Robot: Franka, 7 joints.
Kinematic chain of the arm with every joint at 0, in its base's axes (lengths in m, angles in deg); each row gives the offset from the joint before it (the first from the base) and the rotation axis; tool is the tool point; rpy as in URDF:
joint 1: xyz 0 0 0.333 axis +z
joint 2: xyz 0 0 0 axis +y
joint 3: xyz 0 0 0.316 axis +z
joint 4: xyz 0.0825 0 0 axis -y
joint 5: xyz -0.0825 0 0.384 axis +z
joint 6: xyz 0 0 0 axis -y
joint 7: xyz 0.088 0 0 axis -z
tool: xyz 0 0 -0.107 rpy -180 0 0
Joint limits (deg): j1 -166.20..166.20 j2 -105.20..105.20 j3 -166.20..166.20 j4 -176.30..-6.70 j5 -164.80..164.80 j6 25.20..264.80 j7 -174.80..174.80
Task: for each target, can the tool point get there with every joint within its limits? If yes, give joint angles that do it. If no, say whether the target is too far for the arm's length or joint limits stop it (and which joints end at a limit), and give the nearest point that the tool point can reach.
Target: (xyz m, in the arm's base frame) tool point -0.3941 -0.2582 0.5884
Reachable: yes | joints -115.70 -20.76 -38.03 -132.39 116.70 89.12 36.79
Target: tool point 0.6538 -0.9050 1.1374
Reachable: no: too far | nearest point 0.4076 -0.5642 0.8345 | short by 0.518 m
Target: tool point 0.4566 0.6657 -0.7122
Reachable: no: too far | nearest point 0.3136 0.4573 -0.2864 | short by 0.495 m
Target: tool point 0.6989 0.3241 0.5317
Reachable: yes | joints 14.94 74.03 124.98 -23.77 44.82 208.92 -73.58
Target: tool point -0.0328 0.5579 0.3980
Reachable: yes | joints -25.86 -69.16 96.06 -127.13 6.60 246.13 76.10
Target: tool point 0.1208 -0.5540 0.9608
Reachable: yes | joints 106.51 -64.39 15.78 -38.59 -114.26 118.51 87.48
